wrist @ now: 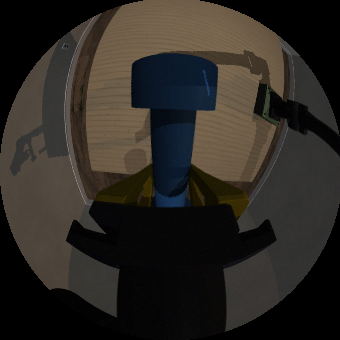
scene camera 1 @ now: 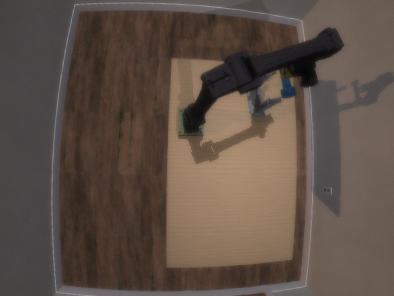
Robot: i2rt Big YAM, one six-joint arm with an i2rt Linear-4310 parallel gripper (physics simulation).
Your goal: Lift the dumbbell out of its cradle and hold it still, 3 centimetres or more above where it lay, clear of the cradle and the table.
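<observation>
The blue dumbbell is held by its handle, with one thick round end showing whole in the wrist view. My gripper is shut on the handle, with a yellow finger on each side. The other end is mostly hidden behind the gripper body. The grey cradle stands on the table to the left of the dumbbell in the scene view, with a gap between them. The dumbbell hangs above the table, and a round shadow lies apart from it. Its exact height cannot be read.
The arm's green base plate is at the table's left edge in the scene view. The arm reaches over the back of the table and partly hides the cradle. Dark wooden floor surrounds the table, and a low pale border runs around it.
</observation>
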